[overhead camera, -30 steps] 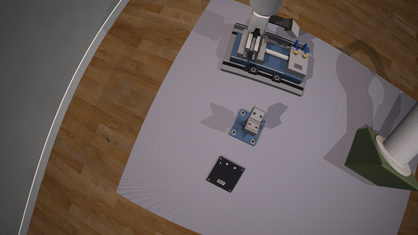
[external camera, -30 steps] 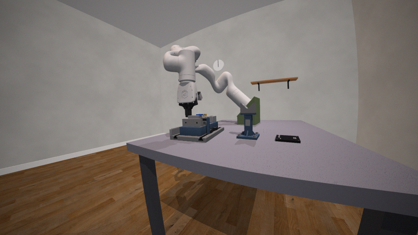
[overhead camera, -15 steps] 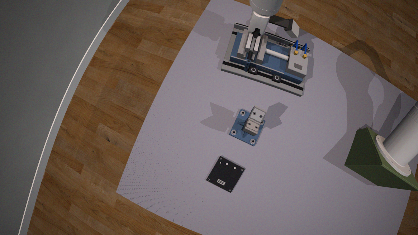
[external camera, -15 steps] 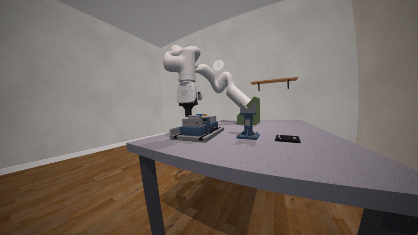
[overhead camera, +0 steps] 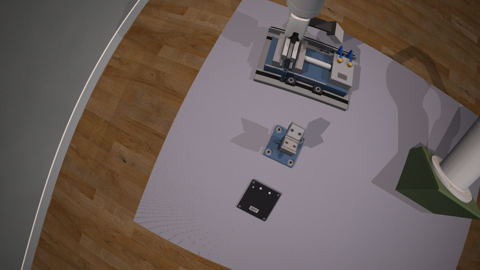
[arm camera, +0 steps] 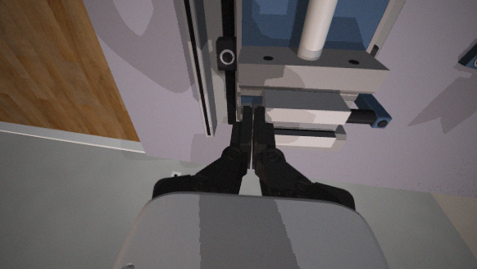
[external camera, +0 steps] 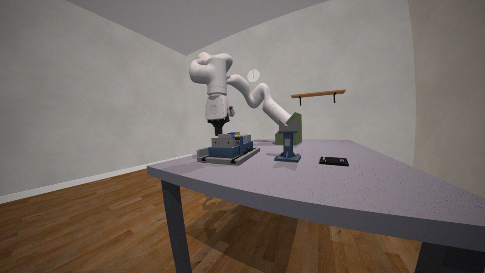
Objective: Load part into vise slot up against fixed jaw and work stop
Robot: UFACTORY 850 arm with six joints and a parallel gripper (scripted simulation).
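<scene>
My hand is 4 cm to the right of the part and 2 cm above it. Also, from my hand: moving jaw 4 cm to the left, 4 cm below, 4 cm behind; then work stop 8 cm to the left, 3 cm below; then fixed jaw 4 cm to the left, 4 cm below, 3 cm ahead.
</scene>
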